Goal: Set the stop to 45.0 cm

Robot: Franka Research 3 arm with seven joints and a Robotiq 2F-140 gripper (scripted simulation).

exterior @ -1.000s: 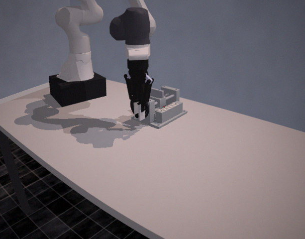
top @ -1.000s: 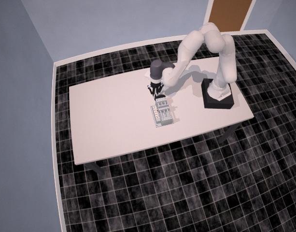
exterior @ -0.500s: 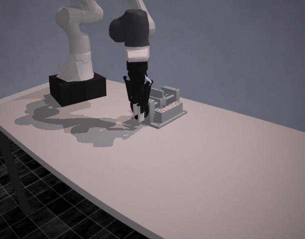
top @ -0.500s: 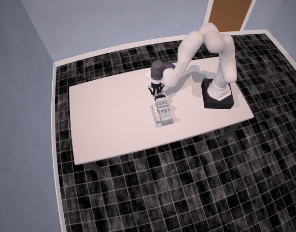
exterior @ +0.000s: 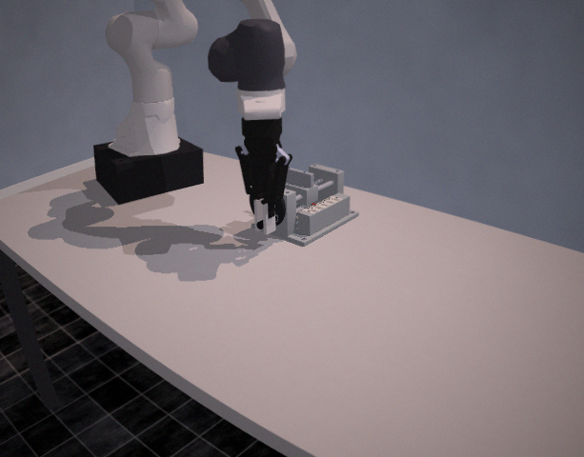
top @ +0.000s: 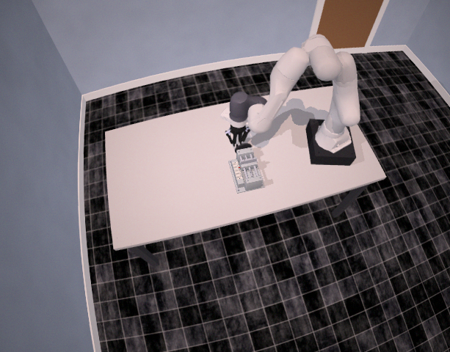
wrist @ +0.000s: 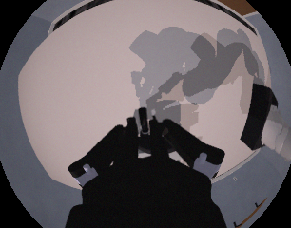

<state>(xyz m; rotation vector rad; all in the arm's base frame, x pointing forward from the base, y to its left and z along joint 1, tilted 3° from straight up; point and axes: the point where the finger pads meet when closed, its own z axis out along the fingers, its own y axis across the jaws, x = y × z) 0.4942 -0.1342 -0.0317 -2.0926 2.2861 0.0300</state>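
My hand is 10 mm past the black handwheel, 20 mm to the right of it and 10 mm above it. Also, from my hand: grey stop fixture 130 mm to the left, 20 mm above.
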